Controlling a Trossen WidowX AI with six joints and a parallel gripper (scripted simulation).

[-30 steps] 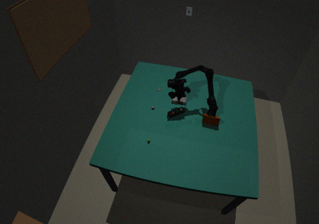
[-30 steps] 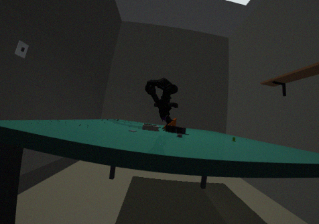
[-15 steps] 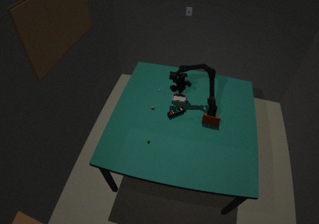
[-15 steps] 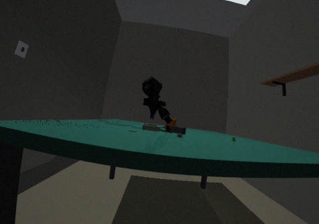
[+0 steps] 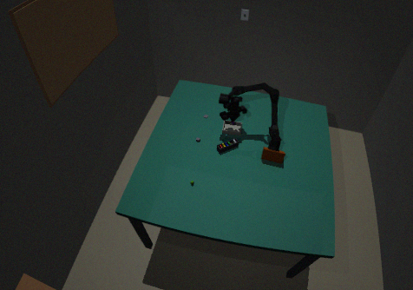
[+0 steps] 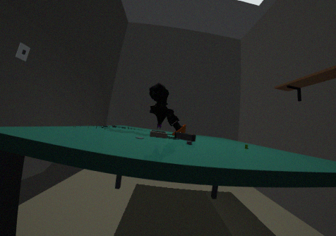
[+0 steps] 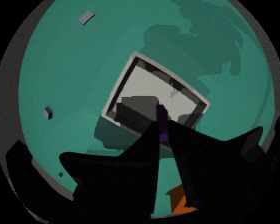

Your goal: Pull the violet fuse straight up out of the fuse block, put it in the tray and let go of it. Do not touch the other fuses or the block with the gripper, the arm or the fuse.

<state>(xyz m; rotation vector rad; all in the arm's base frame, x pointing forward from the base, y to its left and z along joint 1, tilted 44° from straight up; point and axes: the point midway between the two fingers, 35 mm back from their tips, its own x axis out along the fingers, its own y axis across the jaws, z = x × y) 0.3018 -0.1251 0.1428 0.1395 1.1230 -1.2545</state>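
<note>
My gripper tip is 10 mm above the violet fuse. The rest, counted from my gripper tip: tray (70 mm below).
</note>
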